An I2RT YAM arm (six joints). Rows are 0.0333 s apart.
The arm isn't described. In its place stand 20 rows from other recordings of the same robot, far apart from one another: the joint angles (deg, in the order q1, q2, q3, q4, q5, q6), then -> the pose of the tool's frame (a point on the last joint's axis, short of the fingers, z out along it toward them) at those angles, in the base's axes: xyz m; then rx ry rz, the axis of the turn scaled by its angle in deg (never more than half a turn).
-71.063 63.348 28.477 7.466 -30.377 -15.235 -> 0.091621 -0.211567 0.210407 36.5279 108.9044 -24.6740
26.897 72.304 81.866 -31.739 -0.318 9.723 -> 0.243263 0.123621 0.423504 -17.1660 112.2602 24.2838
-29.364 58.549 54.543 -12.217 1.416 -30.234 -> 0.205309 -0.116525 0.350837 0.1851 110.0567 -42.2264
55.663 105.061 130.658 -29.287 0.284 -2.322 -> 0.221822 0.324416 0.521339 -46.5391 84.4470 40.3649
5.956 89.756 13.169 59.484 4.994 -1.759 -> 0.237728 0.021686 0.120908 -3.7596 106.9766 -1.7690
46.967 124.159 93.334 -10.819 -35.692 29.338 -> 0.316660 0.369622 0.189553 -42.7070 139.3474 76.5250
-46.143 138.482 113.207 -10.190 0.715 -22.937 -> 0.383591 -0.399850 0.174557 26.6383 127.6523 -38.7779
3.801 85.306 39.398 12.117 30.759 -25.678 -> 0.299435 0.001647 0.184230 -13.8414 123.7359 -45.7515
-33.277 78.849 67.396 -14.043 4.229 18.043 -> 0.265935 -0.177674 0.335539 52.6099 103.2768 -13.9321
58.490 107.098 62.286 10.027 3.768 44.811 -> 0.212968 0.342921 0.173245 -13.6711 133.3399 52.2289
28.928 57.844 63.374 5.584 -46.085 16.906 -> 0.175252 0.126158 0.439359 -48.9124 74.3158 68.3692
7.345 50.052 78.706 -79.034 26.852 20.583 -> 0.105355 -0.002632 0.404558 26.9628 132.1284 -19.4457
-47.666 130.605 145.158 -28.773 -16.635 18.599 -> 0.356840 -0.376562 0.407014 46.4884 92.6659 -5.5385
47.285 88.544 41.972 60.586 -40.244 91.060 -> 0.202515 0.253253 0.265234 -6.2428 110.2021 132.5963
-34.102 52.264 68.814 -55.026 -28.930 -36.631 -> 0.140906 -0.074610 0.384158 -17.9146 121.8916 -8.4320
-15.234 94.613 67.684 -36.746 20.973 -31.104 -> 0.319298 -0.100161 0.223064 -15.1181 158.2688 -41.6443
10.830 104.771 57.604 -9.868 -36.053 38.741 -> 0.343563 0.087057 0.143667 22.5449 151.6568 64.0220
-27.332 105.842 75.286 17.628 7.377 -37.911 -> 0.388853 -0.206122 0.270135 -4.4482 108.3788 -52.3935
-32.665 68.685 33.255 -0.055 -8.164 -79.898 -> 0.211001 -0.129273 0.202892 -58.3882 121.2018 -52.2864
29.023 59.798 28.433 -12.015 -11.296 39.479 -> 0.177429 0.106419 0.190575 6.8539 140.7442 45.6491
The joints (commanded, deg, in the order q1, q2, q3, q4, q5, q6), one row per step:
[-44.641, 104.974, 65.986, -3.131, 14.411, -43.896]
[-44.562, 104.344, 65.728, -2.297, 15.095, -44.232]
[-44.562, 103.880, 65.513, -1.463, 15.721, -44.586]
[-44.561, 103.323, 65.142, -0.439, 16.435, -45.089]
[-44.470, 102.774, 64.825, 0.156, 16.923, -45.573]
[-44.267, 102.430, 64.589, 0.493, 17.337, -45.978]
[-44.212, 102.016, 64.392, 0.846, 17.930, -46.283]
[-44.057, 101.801, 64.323, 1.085, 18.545, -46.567]
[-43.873, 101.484, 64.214, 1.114, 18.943, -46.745]
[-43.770, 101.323, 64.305, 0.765, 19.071, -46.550]
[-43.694, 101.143, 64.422, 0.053, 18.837, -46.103]
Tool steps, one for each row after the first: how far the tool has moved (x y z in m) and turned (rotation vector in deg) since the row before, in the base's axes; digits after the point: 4 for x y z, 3 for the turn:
[-0.0004, 0.0006, 0.0040, -1.283, -0.309, -0.218]
[-0.0005, 0.0000, 0.0031, -1.168, -0.238, -0.256]
[-0.0009, 0.0003, 0.0032, -1.340, -0.183, -0.246]
[-0.0006, 0.0010, 0.0028, -0.957, -0.024, -0.006]
[0.0002, 0.0014, 0.0015, -0.628, 0.158, 0.111]
[-0.0006, 0.0007, 0.0022, -0.755, 0.069, -0.243]
[0.0002, 0.0007, 0.0014, -0.625, 0.194, -0.178]
[0.0001, 0.0013, 0.0015, -0.392, 0.128, -0.037]
[0.0001, 0.0007, 0.0010, 0.076, -0.026, -0.109]
[-0.0001, 0.0010, 0.0007, 0.533, -0.136, 0.013]

